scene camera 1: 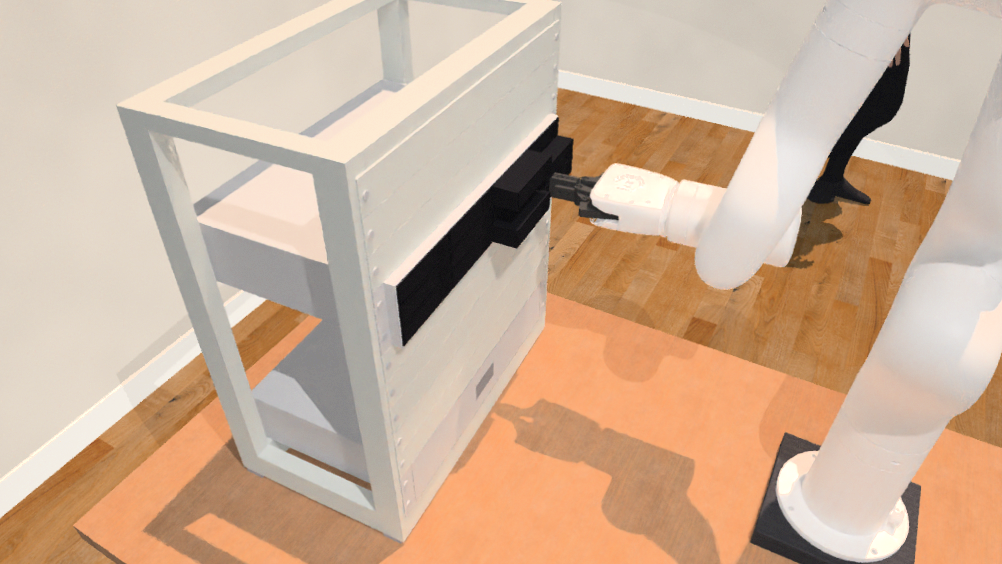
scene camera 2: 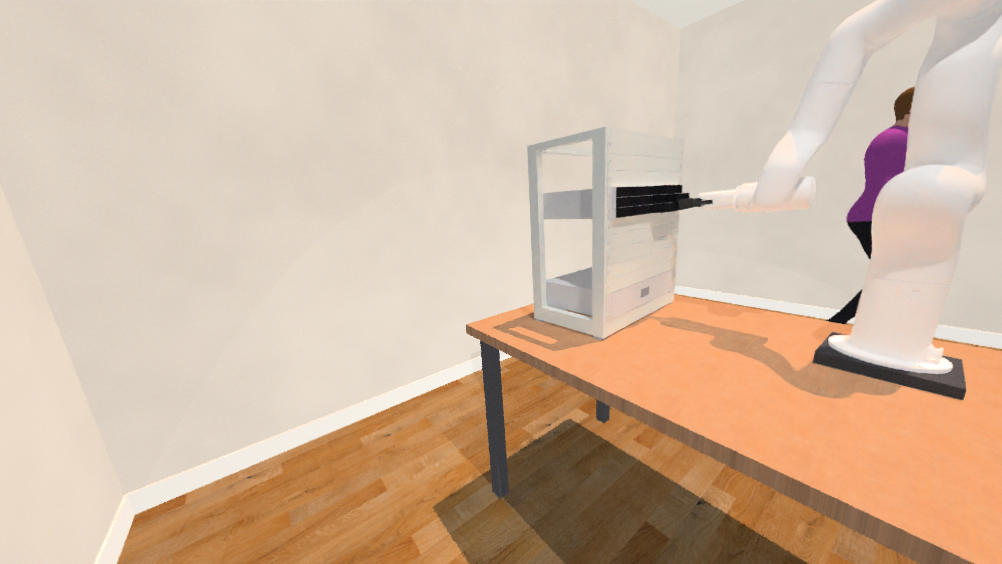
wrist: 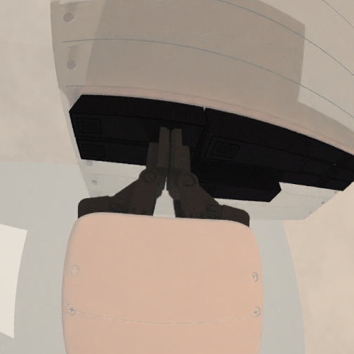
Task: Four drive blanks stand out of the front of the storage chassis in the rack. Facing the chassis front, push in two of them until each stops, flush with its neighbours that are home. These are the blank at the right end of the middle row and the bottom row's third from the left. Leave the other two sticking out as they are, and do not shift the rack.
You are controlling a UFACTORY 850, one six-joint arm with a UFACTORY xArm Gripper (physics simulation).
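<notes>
The black storage chassis (scene camera 1: 440,269) (scene camera 2: 634,201) sits in the white rack (scene camera 1: 340,245) (scene camera 2: 598,245). In camera 1, one blank (scene camera 1: 518,183) sticks out of the upper row, and the bottom row's third blank (scene camera 1: 517,229) sticks out below it. A dark block (scene camera 1: 562,149) at the chassis's far, right-hand end also sticks out; its separate rows are hard to tell. In the wrist view, right-end blank fronts (wrist: 90,125) show beside the third-column blanks (wrist: 225,148) (wrist: 250,186). My gripper (scene camera 1: 553,183) (scene camera 2: 690,202) (wrist: 168,140) is shut and empty, its tips against or very near the right-end blanks; exact contact is unclear.
The rack stands on the orange table (scene camera 1: 631,399) (scene camera 2: 701,350). A pale lower unit (scene camera 1: 301,406) (scene camera 2: 569,294) sits in the rack below the chassis. The arm's base (scene camera 1: 841,504) (scene camera 2: 890,357) is in front of the rack. A person (scene camera 1: 865,112) (scene camera 2: 884,164) stands beyond the table.
</notes>
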